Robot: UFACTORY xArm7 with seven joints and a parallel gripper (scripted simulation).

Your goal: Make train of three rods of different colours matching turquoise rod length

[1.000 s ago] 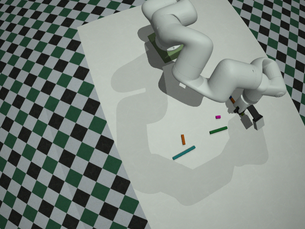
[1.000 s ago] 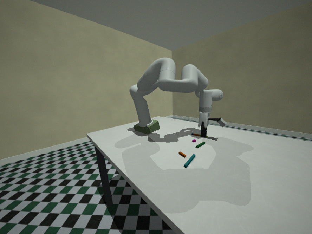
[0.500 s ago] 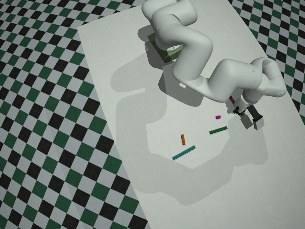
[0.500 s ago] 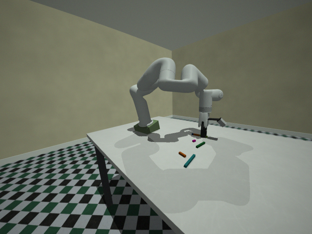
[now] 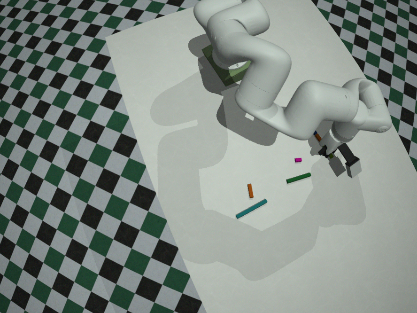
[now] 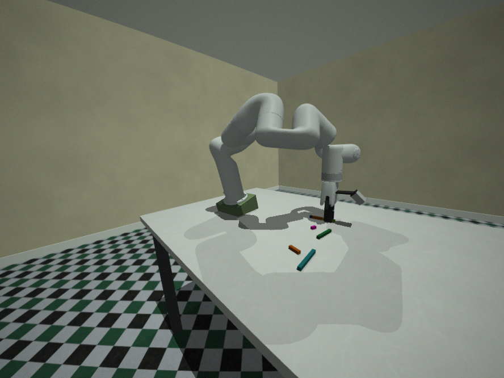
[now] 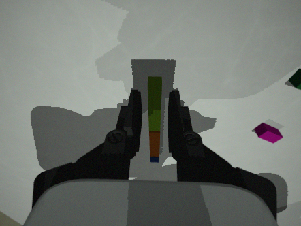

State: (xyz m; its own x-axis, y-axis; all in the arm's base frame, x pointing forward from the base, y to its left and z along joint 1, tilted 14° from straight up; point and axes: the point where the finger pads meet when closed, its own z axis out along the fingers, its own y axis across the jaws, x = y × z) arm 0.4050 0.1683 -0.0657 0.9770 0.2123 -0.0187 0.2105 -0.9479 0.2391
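My gripper is now 20 mm above the lime rod. The rest, counted from my hand: magenta rod 110 mm to the right, 20 mm below, 10 mm behind; green rod 130 mm to the right, 50 mm ahead, 20 mm below; blue rod 70 mm behind, 20 mm to the right, 20 mm below.
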